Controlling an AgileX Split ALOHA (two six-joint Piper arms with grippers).
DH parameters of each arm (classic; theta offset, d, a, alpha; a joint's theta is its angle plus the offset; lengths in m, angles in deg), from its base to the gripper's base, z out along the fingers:
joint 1: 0 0.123 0 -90
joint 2: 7.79 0 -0.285 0
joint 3: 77.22 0 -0.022 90
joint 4: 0 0.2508 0 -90
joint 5: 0 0 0.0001 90
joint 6: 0 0.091 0 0
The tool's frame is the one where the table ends.
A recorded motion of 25 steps. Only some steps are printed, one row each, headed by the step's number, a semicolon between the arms.
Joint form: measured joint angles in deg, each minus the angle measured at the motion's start. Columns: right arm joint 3, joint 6, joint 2, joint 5, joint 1, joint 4; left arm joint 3, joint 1, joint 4, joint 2, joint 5, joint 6.
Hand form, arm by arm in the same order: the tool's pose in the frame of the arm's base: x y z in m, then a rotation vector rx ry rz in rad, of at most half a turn. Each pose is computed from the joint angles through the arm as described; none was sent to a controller.
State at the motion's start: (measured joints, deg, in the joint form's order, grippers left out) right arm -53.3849 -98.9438 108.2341 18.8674 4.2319 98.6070; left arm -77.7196 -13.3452 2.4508 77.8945 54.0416 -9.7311
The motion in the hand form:
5: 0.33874 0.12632 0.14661 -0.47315 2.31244 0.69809; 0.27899 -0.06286 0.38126 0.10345 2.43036 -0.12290
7: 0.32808 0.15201 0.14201 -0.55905 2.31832 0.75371; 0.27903 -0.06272 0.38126 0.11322 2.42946 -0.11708
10: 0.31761 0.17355 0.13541 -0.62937 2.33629 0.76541; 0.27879 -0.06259 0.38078 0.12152 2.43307 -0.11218
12: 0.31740 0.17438 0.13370 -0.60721 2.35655 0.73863; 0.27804 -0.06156 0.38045 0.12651 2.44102 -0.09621
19: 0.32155 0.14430 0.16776 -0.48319 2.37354 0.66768; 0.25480 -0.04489 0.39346 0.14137 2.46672 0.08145
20: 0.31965 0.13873 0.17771 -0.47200 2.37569 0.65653; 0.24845 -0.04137 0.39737 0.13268 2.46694 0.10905
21: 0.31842 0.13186 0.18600 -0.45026 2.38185 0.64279; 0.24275 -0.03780 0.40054 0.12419 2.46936 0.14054
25: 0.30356 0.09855 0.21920 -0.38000 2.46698 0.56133; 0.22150 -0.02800 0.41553 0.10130 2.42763 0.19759
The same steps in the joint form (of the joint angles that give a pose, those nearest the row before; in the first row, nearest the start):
5: 0.07 2.79 -0.56 8.73 9.56 -1.36; 0.00 0.00 0.06 0.00 0.00 0.54
7: 0.07 3.28 0.25 9.52 13.80 -1.53; 0.00 0.00 0.17 0.00 0.00 0.97
10: 0.07 3.79 1.16 8.37 17.85 -1.71; 0.05 0.00 0.22 0.00 0.19 1.34
12: 0.07 5.05 1.23 6.51 18.40 -1.88; 0.05 0.00 0.84 -0.05 0.80 1.40
19: 0.11 21.52 -5.46 4.46 14.10 -16.17; 0.05 0.00 8.44 -3.93 7.58 0.98
20: 0.11 26.58 -7.45 4.69 13.36 -21.08; 0.05 0.00 9.71 -5.02 8.95 0.62
21: 0.11 31.42 -9.17 4.93 12.40 -25.60; 0.05 0.00 11.11 -5.95 10.36 0.29
25: 0.11 56.38 -17.15 10.17 7.83 -50.53; 0.11 0.00 14.16 -9.94 12.59 -0.18

